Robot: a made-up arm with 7 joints. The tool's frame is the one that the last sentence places.
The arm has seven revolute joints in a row. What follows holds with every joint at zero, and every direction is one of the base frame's. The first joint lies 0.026 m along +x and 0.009 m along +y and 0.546 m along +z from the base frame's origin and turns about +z. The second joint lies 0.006 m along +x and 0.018 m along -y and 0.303 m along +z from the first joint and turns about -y. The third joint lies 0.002 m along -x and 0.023 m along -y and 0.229 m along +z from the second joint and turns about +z. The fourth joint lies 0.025 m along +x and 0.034 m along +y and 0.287 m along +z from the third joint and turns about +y. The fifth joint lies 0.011 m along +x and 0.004 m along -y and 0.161 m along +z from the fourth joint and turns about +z. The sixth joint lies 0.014 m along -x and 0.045 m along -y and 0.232 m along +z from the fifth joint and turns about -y. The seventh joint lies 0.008 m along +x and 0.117 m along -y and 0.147 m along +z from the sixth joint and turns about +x. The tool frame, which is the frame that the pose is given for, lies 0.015 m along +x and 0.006 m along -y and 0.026 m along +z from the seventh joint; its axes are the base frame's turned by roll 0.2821, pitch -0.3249 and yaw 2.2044 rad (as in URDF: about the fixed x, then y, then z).
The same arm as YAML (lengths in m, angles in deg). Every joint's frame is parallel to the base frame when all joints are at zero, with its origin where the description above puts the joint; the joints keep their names.
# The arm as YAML. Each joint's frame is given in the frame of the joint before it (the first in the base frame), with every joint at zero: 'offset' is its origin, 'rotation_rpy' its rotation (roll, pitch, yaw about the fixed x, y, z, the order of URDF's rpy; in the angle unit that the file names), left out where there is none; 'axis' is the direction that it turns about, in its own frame. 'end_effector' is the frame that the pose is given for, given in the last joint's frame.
length_unit: m
angle_unit: deg
chain:
  - id: joint 1
    offset: [0.026, 0.009, 0.546]
    axis: "+z"
  - id: joint 2
    offset: [0.006, -0.018, 0.303]
    axis: "-y"
  - id: joint 3
    offset: [-0.002, -0.023, 0.229]
    axis: "+z"
  - id: joint 4
    offset: [0.025, 0.034, 0.287]
    axis: "+y"
  - id: joint 5
    offset: [0.011, -0.004, 0.161]
    axis: "+z"
  - id: joint 6
    offset: [-0.014, -0.045, 0.232]
    axis: "-y"
  - id: joint 7
    offset: [0.008, -0.117, 0.147]
    axis: "+x"
end_effector:
  offset: [0.015, -0.006, 0.026]
  rotation_rpy: [16.16, -18.62, 126.3]

